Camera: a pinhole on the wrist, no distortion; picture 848 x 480 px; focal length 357.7 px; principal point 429.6 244.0 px. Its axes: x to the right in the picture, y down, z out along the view. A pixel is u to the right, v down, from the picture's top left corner.
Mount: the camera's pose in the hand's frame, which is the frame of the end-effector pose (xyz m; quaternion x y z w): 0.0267 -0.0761 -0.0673 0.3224 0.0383 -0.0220 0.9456
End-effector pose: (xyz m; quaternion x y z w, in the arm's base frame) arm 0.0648 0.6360 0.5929 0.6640 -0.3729 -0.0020 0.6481
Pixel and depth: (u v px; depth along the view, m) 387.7 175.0 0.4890
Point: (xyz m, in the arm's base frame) 0.1506 0.3583 0.1595
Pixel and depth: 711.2 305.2 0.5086
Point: 0.3864 0.0654 0.4779
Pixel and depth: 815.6 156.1 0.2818
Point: 0.4210 0.3551 0.4773
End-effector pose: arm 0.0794 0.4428 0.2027 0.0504 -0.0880 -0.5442 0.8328
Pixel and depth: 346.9 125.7 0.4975
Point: -0.4518 0.3048 0.3353
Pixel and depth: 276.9 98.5 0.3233
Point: -0.3212 0.3852 0.2434
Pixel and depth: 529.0 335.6 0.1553
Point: -0.0299 0.3127 0.2591
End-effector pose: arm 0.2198 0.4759 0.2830 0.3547 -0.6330 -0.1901 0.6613
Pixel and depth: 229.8 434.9 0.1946
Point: 0.0793 0.4089 0.1512
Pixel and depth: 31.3 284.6 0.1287
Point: 0.1800 0.4434 0.1045
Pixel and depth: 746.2 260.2 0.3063
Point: 0.1555 0.0447 0.3137
